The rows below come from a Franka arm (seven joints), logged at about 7 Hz.
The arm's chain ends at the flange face. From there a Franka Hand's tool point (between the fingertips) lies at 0.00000 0.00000 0.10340 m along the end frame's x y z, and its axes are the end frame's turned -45 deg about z.
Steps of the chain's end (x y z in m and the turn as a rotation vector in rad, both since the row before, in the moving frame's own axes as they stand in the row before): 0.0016 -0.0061 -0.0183 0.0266 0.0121 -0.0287; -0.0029 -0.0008 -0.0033 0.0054 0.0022 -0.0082; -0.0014 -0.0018 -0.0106 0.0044 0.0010 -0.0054; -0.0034 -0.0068 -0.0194 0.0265 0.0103 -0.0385
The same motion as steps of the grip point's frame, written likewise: 0.0083 -0.0043 -0.0183 0.0103 0.0274 -0.0287; -0.0009 -0.0029 -0.0033 0.0023 0.0054 -0.0082; 0.0007 -0.0025 -0.0106 0.0024 0.0038 -0.0054; 0.0051 -0.0084 -0.0194 0.0115 0.0260 -0.0385
